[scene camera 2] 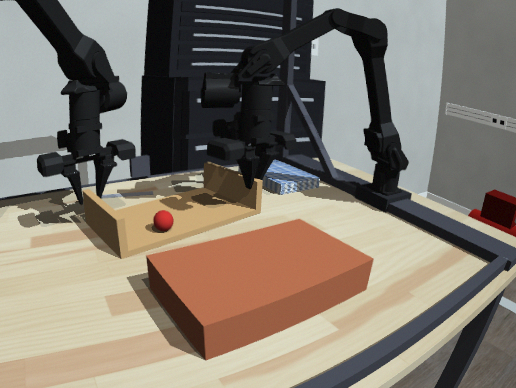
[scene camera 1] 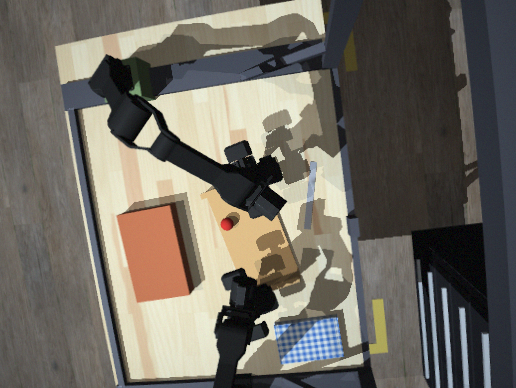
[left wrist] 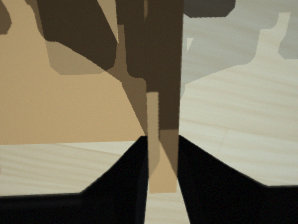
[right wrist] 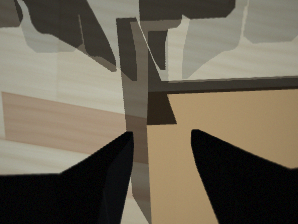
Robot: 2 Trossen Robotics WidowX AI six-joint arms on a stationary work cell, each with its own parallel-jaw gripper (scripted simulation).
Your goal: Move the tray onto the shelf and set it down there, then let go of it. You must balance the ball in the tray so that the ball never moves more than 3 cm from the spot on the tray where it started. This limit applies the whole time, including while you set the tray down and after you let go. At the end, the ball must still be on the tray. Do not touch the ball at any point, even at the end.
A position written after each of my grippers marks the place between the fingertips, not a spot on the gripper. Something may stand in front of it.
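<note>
My left gripper is visible at (scene camera 2: 252, 187), (scene camera 1: 249, 294) and (left wrist: 160, 142); my right gripper (scene camera 2: 90, 202) is visible as well. A tan tray (scene camera 2: 224, 199), (scene camera 1: 260, 246), (left wrist: 78, 78) and (right wrist: 249, 118) is present, as is a blue checkered block (scene camera 1: 316, 338). A terracotta block appears at (scene camera 2: 224, 294) and (scene camera 1: 152, 238); in the left wrist view the terracotta block is out of frame, and in the right wrist view it is out of frame too.
</note>
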